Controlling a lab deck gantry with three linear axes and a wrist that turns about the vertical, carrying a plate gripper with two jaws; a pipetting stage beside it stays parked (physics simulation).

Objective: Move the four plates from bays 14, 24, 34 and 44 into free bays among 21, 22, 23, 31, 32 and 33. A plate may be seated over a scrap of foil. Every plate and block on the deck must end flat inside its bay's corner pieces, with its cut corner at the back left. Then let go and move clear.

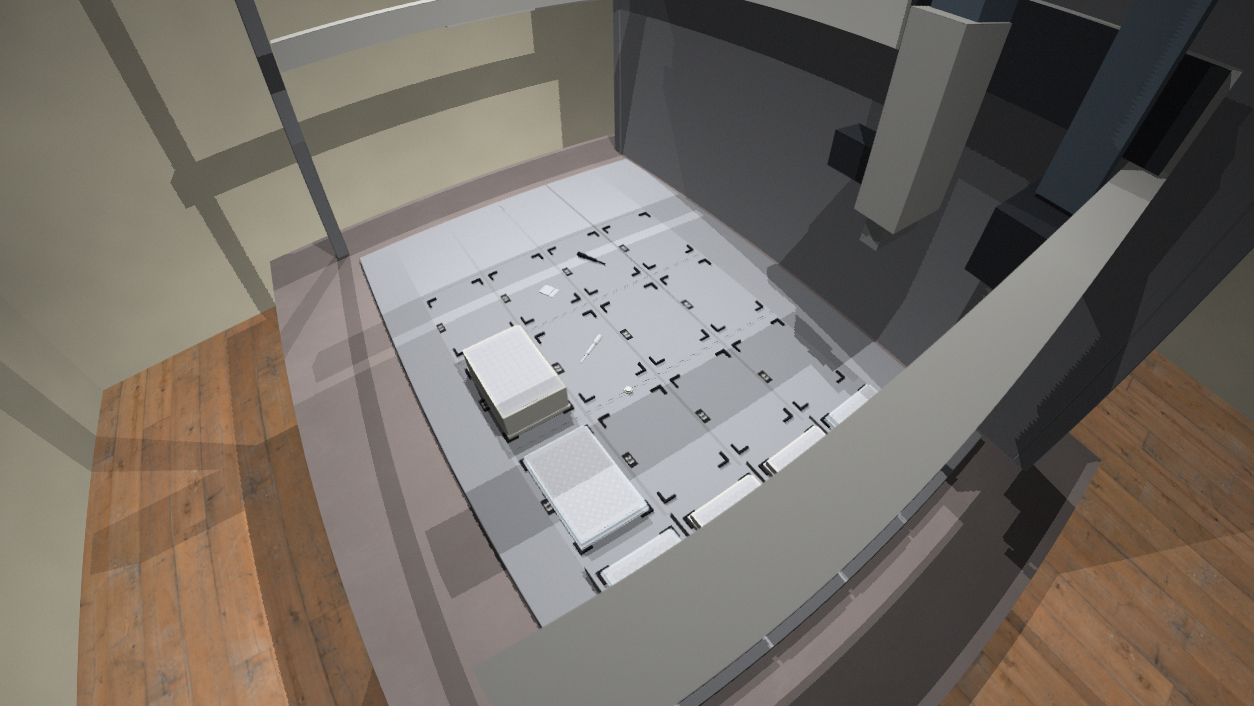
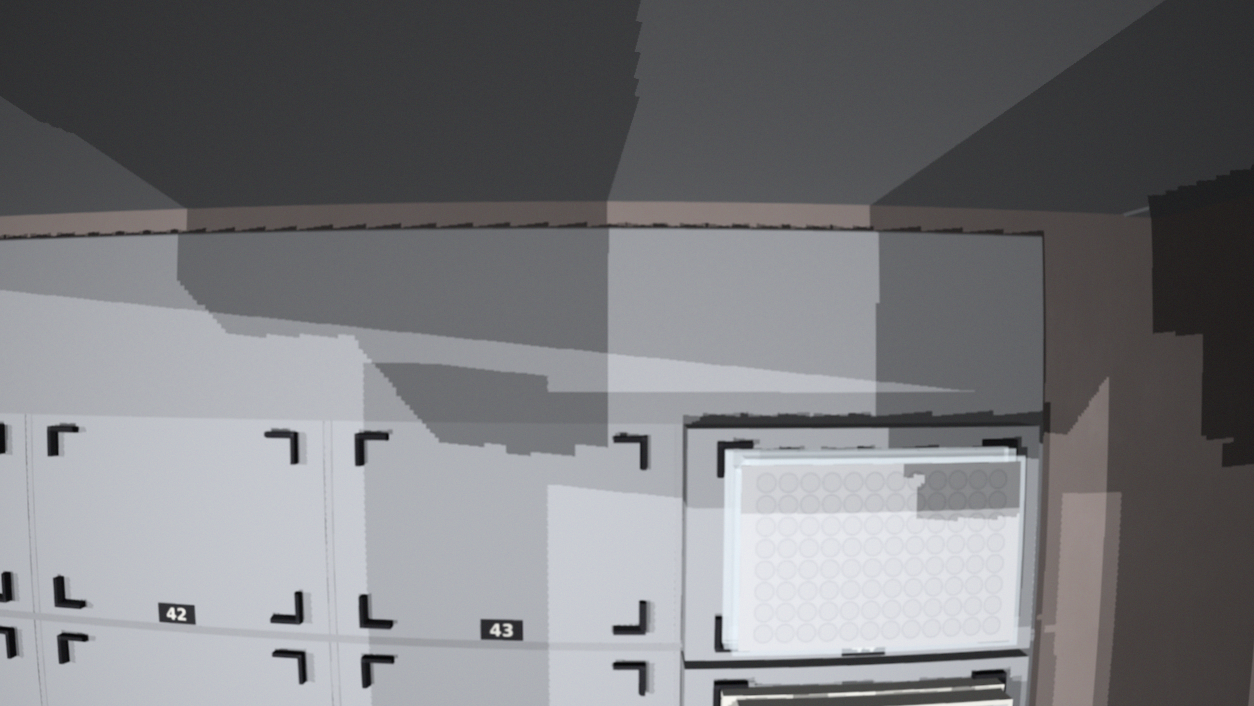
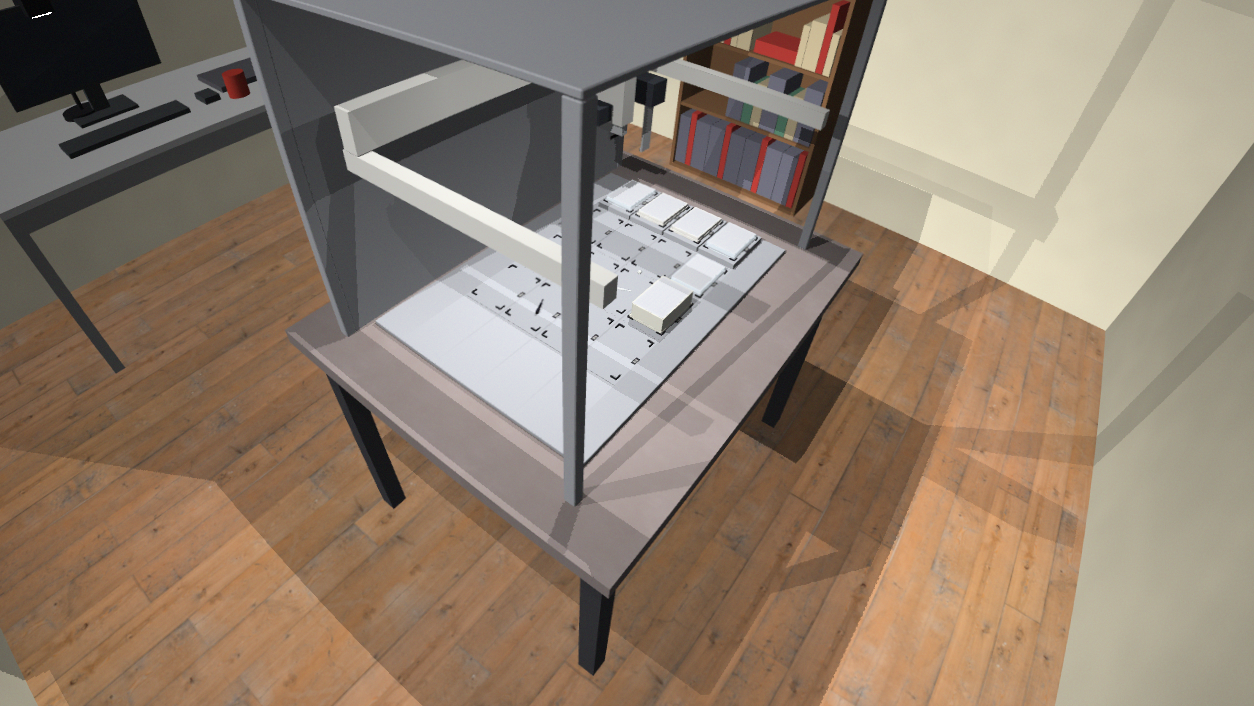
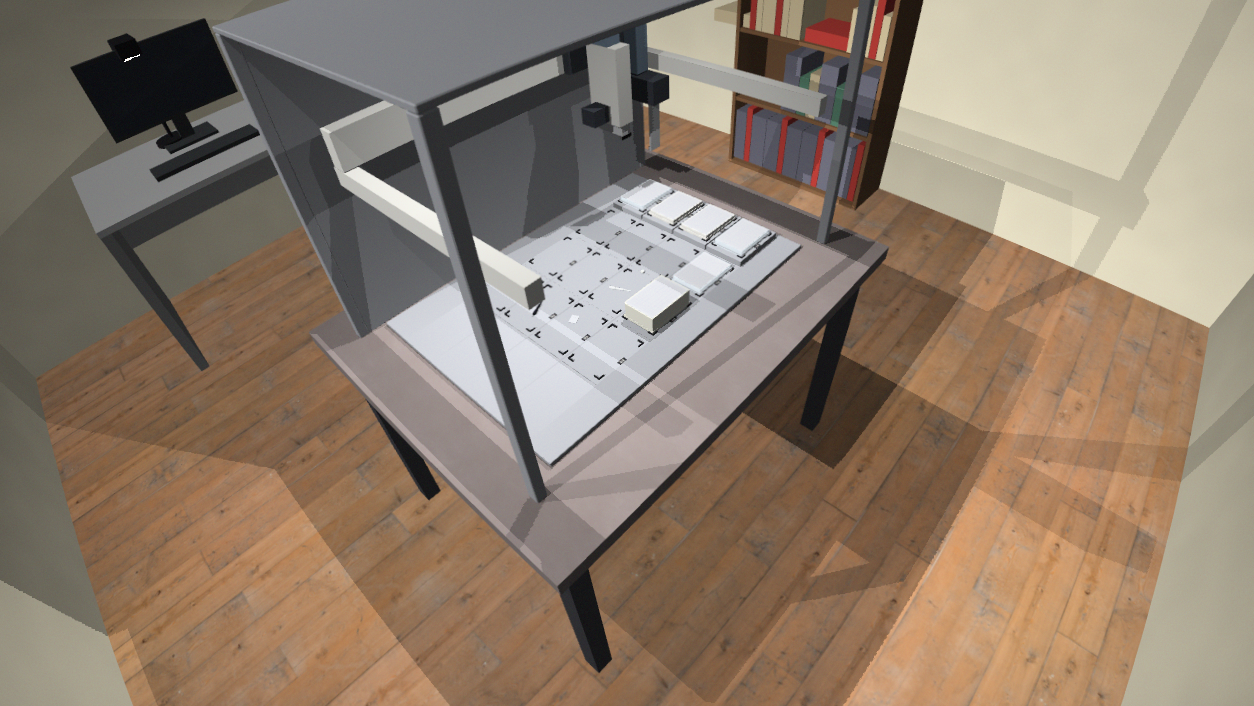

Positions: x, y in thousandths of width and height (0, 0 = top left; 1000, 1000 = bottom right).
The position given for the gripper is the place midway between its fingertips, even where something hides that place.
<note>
In view: the gripper (image 4: 510, 202), a tall cream block (image 1: 417, 553) and a bay 41 (image 1: 520, 343).
The tall cream block also shows in image 3 (image 3: 528, 431) and in image 4 (image 4: 520, 436). The gripper also shows in image 3 (image 3: 501, 203). The bay 41 shows as well in image 3 (image 3: 400, 410). Image 2 does not show the tall cream block: it is out of frame.
</note>
